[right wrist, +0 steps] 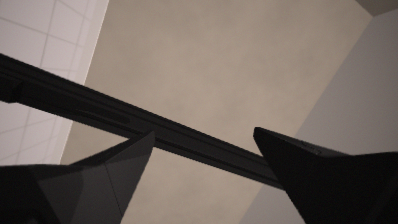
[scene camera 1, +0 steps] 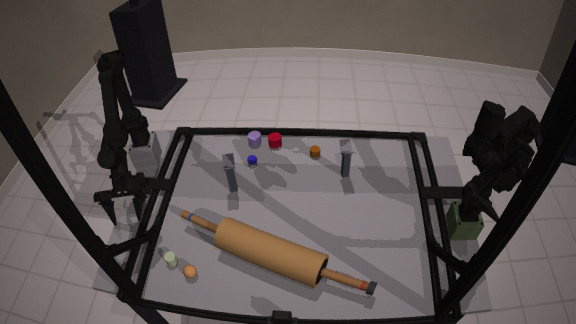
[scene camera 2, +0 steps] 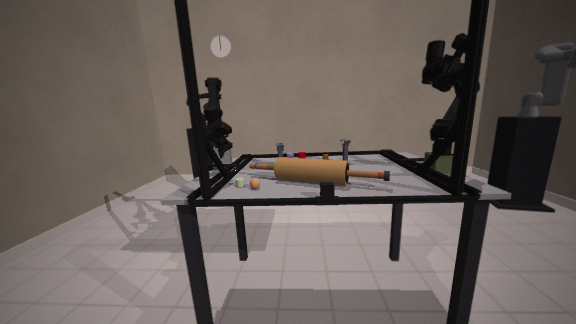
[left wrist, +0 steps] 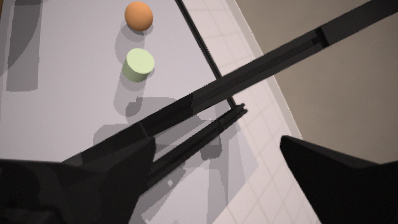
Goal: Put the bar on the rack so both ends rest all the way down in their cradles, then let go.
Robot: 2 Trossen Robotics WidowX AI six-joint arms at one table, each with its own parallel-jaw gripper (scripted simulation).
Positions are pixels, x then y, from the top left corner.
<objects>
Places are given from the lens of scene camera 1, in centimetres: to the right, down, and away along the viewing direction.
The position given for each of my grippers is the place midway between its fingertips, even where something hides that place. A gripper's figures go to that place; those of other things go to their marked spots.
my left gripper point(scene camera 1: 127, 223): -46, 18, 95
my right gripper point(scene camera 1: 514, 207): 43, 9, 56
rolling pin point(scene camera 1: 307, 266): 5, 26, 90
</objects>
